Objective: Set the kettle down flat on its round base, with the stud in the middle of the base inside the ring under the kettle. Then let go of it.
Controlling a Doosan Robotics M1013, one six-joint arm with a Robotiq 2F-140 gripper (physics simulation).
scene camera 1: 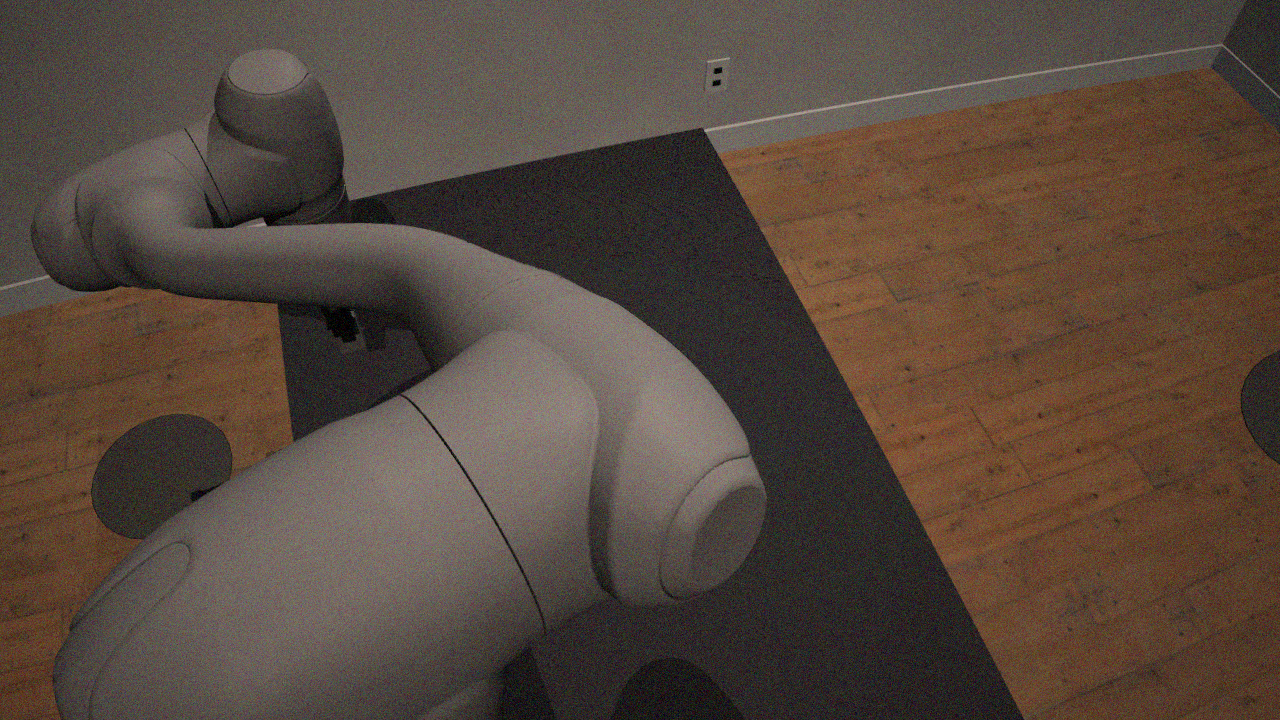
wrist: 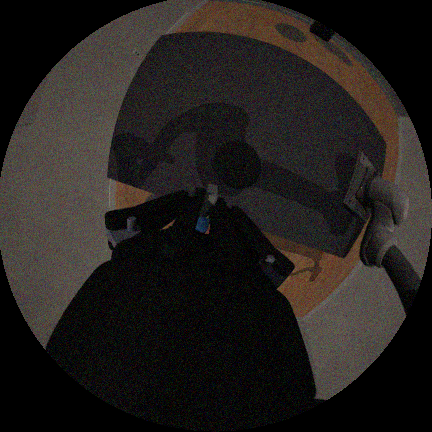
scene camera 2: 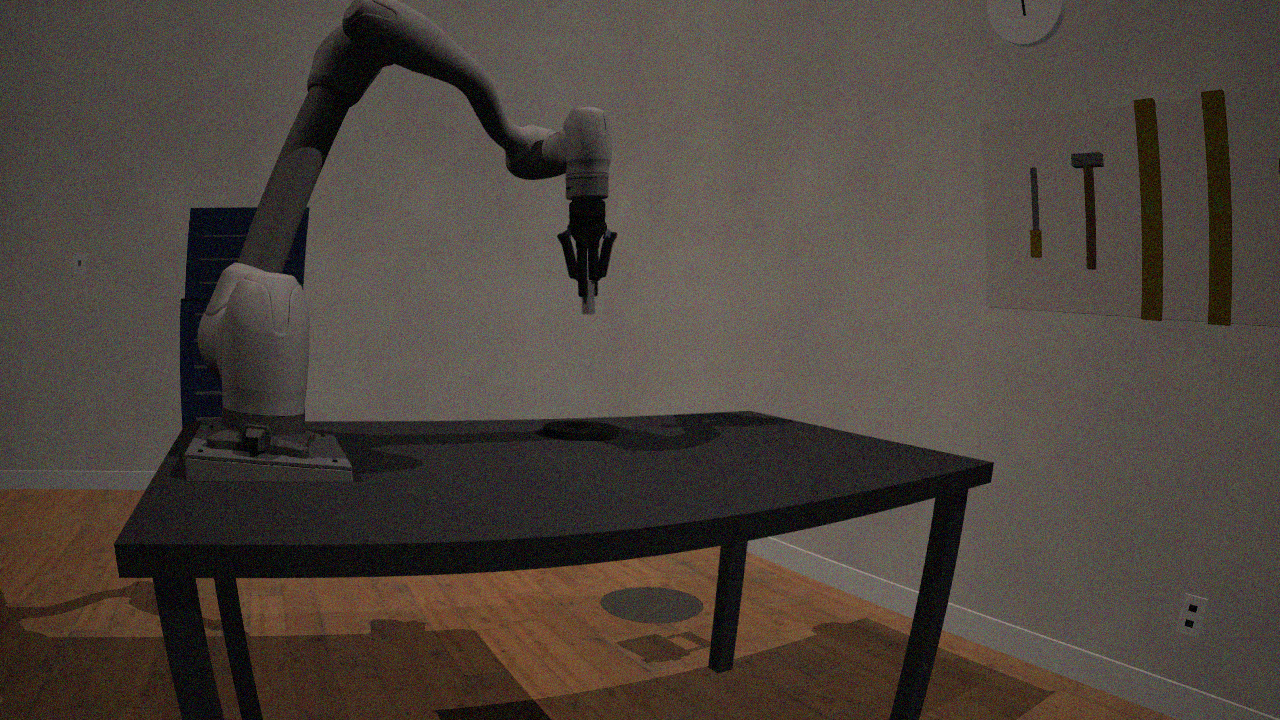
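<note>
My gripper (scene camera 1: 354,333) (scene camera 2: 588,306) (wrist: 210,192) is shut and empty, pointing straight down high above the table. The round black base (scene camera 2: 580,430) (wrist: 237,165) lies on the table, below the fingers in scene camera 2; its stud cannot be made out. The kettle is not on the base. A small blue patch (wrist: 202,225), apparently part of the kettle, shows past the fingers in the wrist view, mostly hidden by the gripper. A small black piece (scene camera 1: 204,492) beside the arm may be its handle. The kettle's ring and its exact position are hidden.
The dark table (scene camera 1: 805,501) (scene camera 2: 501,501) (wrist: 300,95) carries the arm's mounting plate (scene camera 2: 268,469) (wrist: 356,184). A grey disc (scene camera 1: 152,474) (scene camera 2: 651,604) lies on the wooden floor beyond one table side. A kettle-shaped shadow (scene camera 2: 657,646) falls on the floor near it. Walls stand behind the table.
</note>
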